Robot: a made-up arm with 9 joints.
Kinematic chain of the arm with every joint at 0, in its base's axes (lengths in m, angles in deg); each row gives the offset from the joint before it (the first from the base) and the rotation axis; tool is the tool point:
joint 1: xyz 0 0 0.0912 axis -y
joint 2: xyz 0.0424 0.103 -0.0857 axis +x
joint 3: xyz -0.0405 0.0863 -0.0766 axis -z
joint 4: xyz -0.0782 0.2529 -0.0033 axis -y
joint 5: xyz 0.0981 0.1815 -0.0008 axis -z
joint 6: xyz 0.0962 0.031 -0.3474 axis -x
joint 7: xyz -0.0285 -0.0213 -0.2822 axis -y
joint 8: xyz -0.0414 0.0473 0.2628 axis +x
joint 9: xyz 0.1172 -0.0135 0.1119 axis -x
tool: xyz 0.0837 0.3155 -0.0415
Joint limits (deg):
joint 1: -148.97..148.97
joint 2: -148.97..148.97
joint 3: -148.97..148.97
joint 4: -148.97..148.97
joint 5: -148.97..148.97
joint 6: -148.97..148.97
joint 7: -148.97..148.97
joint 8: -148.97..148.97
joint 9: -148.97..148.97
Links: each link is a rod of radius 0.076 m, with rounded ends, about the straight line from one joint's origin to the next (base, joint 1, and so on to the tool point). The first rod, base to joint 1, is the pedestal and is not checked.
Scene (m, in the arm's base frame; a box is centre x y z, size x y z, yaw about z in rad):
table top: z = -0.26
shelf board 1: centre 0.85 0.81 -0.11 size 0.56 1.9 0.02 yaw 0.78
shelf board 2: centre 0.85 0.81 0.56 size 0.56 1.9 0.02 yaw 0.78
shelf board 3: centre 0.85 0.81 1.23 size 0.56 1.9 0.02 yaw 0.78
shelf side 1: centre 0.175 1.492 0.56 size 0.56 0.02 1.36 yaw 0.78
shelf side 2: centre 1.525 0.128 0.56 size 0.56 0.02 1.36 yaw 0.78
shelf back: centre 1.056 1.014 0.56 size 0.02 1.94 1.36 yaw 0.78
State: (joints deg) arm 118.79 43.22 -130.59 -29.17 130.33 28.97 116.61 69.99 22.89
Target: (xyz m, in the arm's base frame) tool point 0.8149 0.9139 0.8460
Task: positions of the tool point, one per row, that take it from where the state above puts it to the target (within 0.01 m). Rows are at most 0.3 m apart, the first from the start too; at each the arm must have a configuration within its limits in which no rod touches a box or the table.
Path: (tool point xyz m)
1: 1.1466 0.2674 0.1649
2: 1.0660 0.1718 0.1638
3: 0.9654 0.0853 0.1624
4: 0.8474 0.0124 0.1635
5: 0.8623 0.1465 0.4019
6: 0.7606 0.2830 0.6202
7: 0.5740 0.3932 0.7730
8: 0.3550 0.4590 0.8460
9: 0.5337 0.6581 0.8580
10: 0.6983 0.8104 0.8560
11: 0.8148 0.9139 0.8461

